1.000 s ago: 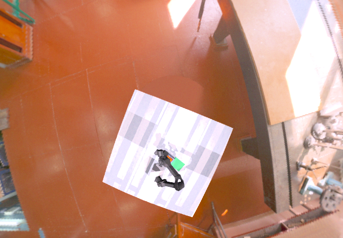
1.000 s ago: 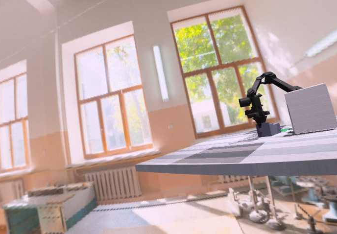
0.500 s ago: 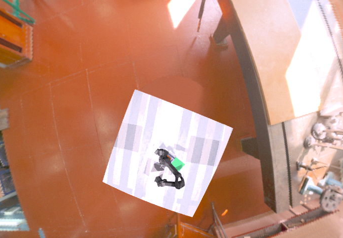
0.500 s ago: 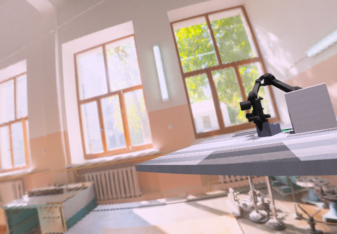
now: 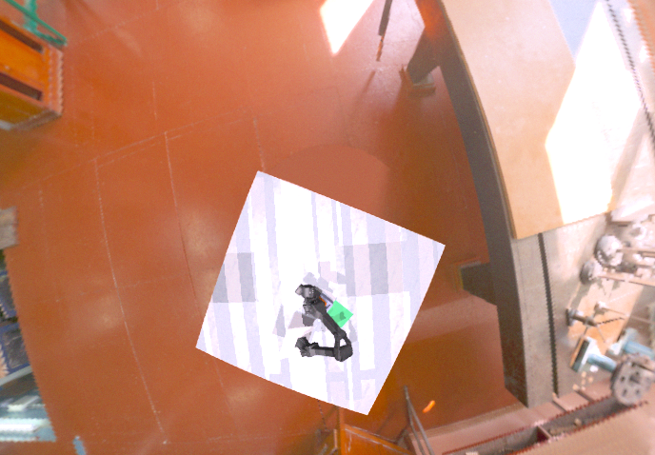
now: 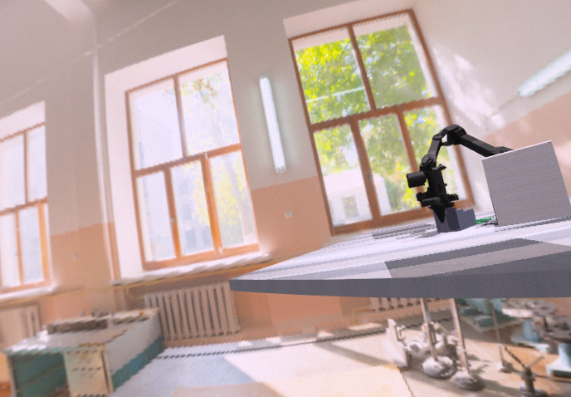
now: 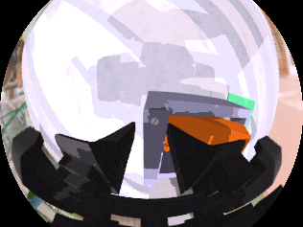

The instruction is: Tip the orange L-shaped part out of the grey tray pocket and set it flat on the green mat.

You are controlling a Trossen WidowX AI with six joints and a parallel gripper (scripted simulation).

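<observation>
Right now my gripper tip is 4 cm to the left of the orange L-shaped part and 3 cm past it. The rest, counted from my gripper tip: green mat: 21 cm to the right, 9 cm behind, 5 cm below.
</observation>
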